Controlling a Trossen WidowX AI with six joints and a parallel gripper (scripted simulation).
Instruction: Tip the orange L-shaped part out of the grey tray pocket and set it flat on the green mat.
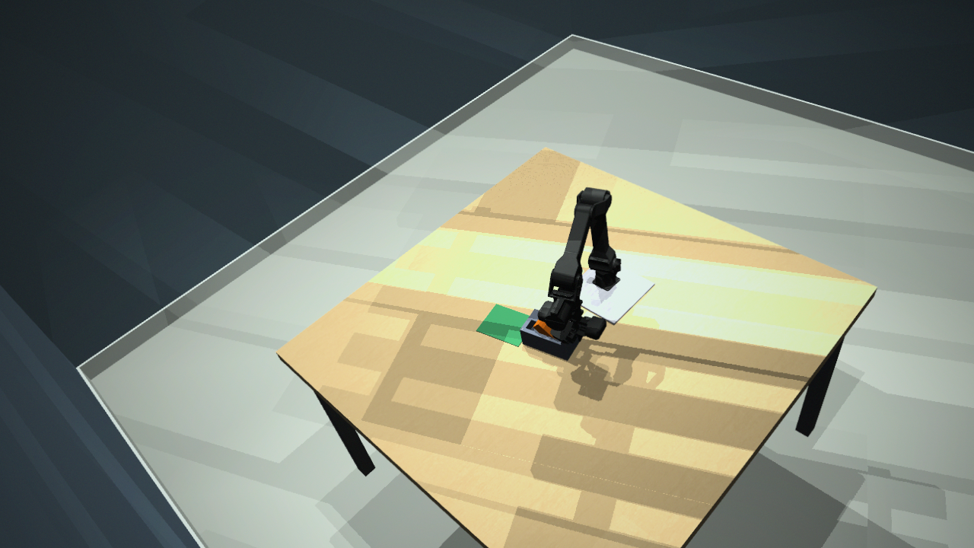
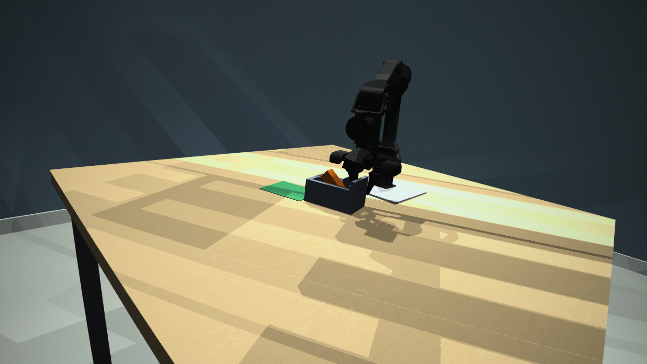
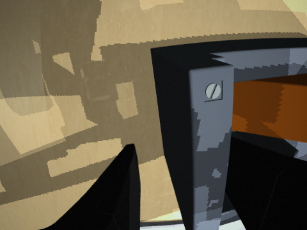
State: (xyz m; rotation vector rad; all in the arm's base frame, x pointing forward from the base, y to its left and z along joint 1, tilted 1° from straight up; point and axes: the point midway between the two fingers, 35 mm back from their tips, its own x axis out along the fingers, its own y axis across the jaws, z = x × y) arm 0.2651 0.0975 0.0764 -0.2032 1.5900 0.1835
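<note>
The orange L-shaped part is 5 cm to the right of my gripper tip, 1 cm below it and 1 cm ahead of it. Also, from my gripper tip: green mat 22 cm to the right, 6 cm below, 6 cm ahead.
</note>
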